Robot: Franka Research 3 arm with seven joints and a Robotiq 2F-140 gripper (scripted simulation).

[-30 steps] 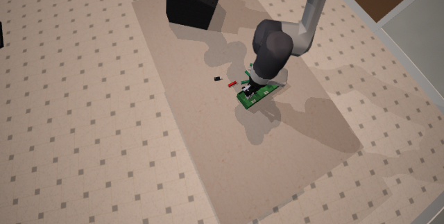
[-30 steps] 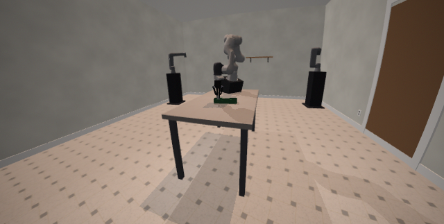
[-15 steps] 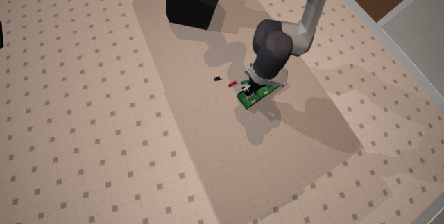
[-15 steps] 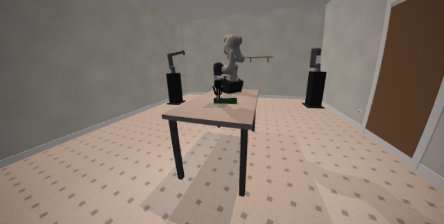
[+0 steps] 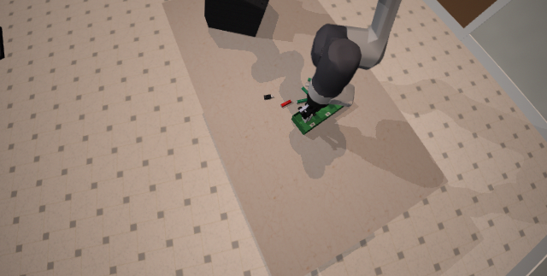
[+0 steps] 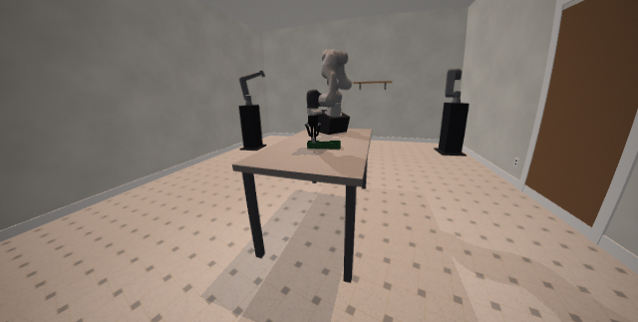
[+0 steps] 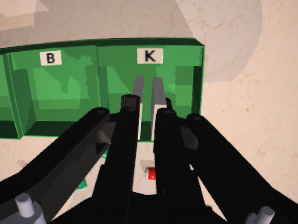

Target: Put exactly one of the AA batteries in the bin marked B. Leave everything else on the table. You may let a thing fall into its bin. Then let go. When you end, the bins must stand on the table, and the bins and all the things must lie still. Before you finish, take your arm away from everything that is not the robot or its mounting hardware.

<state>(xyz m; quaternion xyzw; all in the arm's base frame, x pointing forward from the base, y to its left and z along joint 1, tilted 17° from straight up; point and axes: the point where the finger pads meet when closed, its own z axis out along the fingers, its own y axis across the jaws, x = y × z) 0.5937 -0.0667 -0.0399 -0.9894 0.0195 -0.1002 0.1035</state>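
Right now my hand is 80 mm to the right of the green bin and 30 mm above it. Also, from my hand: green AA battery (110 mm behind, 80 mm to the left, 40 mm below); then black part (170 mm behind, 70 mm to the right, 50 mm below); then red cell (100 mm behind, 40 mm below, 30 mm to the right).
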